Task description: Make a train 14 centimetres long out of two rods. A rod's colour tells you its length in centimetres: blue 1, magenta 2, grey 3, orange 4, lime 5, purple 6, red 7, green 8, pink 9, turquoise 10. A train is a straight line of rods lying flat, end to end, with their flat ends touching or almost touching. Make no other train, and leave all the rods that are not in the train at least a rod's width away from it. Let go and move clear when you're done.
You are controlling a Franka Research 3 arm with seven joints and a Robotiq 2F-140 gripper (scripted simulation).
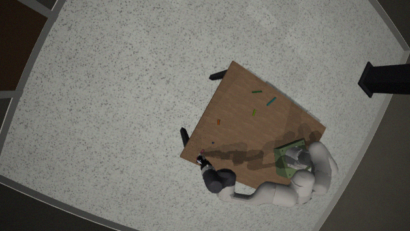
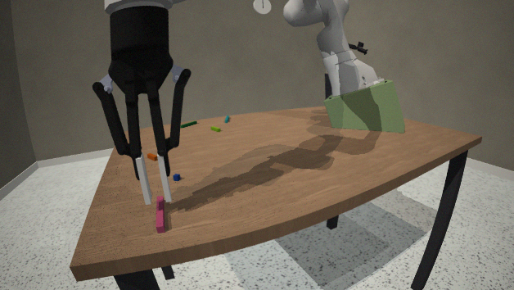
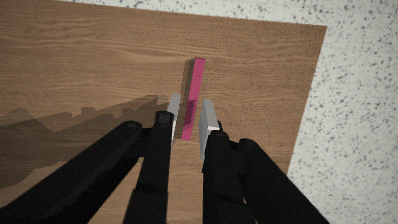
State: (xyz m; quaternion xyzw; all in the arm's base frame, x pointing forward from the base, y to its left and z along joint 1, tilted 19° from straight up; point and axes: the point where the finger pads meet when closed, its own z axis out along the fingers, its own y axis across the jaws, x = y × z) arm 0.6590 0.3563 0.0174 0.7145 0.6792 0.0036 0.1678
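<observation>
Now: the pink rod 50 mm below my hand. Also, from my hand: lime rod (210 mm behind, 480 mm to the right, 50 mm below); orange rod (10 mm ahead, 280 mm to the right, 50 mm below); blue rod (40 mm behind, 120 mm to the right, 50 mm below).
</observation>
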